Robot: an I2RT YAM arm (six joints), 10 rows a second.
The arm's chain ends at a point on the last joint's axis. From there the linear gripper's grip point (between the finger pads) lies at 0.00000 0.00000 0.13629 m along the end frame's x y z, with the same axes.
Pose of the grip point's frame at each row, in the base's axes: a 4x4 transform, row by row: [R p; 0 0 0 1], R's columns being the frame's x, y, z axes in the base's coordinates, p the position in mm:
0.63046, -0.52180, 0.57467, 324.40; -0.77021, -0.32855, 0.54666, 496.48; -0.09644, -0.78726, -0.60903, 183.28; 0, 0, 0, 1
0.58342, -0.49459, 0.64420, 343.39; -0.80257, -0.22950, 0.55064, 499.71; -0.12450, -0.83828, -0.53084, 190.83; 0, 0, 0, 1
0.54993, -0.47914, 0.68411, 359.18; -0.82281, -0.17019, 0.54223, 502.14; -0.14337, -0.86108, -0.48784, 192.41; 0, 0, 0, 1
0.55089, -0.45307, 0.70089, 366.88; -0.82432, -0.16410, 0.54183, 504.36; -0.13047, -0.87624, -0.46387, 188.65; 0, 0, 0, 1
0.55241, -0.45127, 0.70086, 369.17; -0.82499, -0.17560, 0.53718, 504.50; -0.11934, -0.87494, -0.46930, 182.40; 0, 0, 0, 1
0.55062, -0.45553, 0.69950, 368.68; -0.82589, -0.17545, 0.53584, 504.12; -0.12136, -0.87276, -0.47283, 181.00; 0, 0, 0, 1
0.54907, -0.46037, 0.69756, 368.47; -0.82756, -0.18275, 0.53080, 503.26; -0.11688, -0.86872, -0.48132, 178.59; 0, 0, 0, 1
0.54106, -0.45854, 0.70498, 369.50; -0.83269, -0.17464, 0.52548, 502.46; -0.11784, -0.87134, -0.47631, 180.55; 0, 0, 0, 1
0.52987, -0.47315, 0.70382, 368.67; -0.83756, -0.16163, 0.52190, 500.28; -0.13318, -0.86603, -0.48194, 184.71; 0, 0, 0, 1
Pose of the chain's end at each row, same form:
0.63046, -0.52180, 0.57467, 246.08; -0.77021, -0.32855, 0.54666, 421.98; -0.09644, -0.78726, -0.60903, 266.28; 0, 0, 0, 1
0.58342, -0.49459, 0.64420, 255.59; -0.80257, -0.22950, 0.55064, 424.66; -0.12450, -0.83828, -0.53084, 263.18; 0, 0, 0, 1
0.54993, -0.47914, 0.68411, 265.94; -0.82281, -0.17019, 0.54223, 428.24; -0.14337, -0.86108, -0.48784, 258.90; 0, 0, 0, 1
0.55089, -0.45307, 0.70089, 271.36; -0.82432, -0.16410, 0.54183, 430.51; -0.13047, -0.87624, -0.46387, 251.87; 0, 0, 0, 1
0.55241, -0.45127, 0.70086, 273.65; -0.82499, -0.17560, 0.53718, 431.29; -0.11934, -0.87494, -0.46930, 246.36; 0, 0, 0, 1
0.55062, -0.45553, 0.69950, 273.35; -0.82589, -0.17545, 0.53584, 431.09; -0.12136, -0.87276, -0.47283, 245.44; 0, 0, 0, 1
0.54907, -0.46037, 0.69756, 273.40; -0.82756, -0.18275, 0.53080, 430.92; -0.11688, -0.86872, -0.48132, 244.19; 0, 0, 0, 1
0.54106, -0.45854, 0.70498, 273.42; -0.83269, -0.17464, 0.52548, 430.84; -0.11784, -0.87134, -0.47631, 245.47; 0, 0, 0, 1
0.52987, -0.47315, 0.70382, 272.75; -0.83756, -0.16163, 0.52190, 429.15; -0.13318, -0.86603, -0.48194, 250.39; 0, 0, 0, 1

